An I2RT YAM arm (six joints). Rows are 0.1 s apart.
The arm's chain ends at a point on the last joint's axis. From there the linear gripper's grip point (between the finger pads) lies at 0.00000 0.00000 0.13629 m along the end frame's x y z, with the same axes.
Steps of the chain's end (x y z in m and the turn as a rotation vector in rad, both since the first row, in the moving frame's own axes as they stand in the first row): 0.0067 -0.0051 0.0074 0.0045 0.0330 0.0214; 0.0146 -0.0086 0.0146 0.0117 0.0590 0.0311; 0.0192 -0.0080 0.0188 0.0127 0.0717 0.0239; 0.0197 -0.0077 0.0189 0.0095 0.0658 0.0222; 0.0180 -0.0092 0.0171 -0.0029 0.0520 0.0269; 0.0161 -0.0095 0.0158 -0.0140 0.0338 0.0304; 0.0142 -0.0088 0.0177 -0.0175 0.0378 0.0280; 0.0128 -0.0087 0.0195 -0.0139 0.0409 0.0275; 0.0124 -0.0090 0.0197 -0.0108 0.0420 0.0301
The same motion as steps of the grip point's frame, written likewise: 0.0112 -0.0057 0.0073 0.0045 0.0330 0.0214; 0.0227 -0.0101 0.0144 0.0117 0.0590 0.0311; 0.0290 -0.0096 0.0184 0.0127 0.0717 0.0239; 0.0287 -0.0089 0.0186 0.0095 0.0658 0.0222; 0.0251 -0.0087 0.0169 -0.0029 0.0520 0.0269; 0.0207 -0.0075 0.0157 -0.0140 0.0338 0.0304; 0.0193 -0.0063 0.0176 -0.0175 0.0378 0.0280; 0.0183 -0.0067 0.0194 -0.0139 0.0409 0.0275; 0.0181 -0.0074 0.0196 -0.0108 0.0420 0.0301
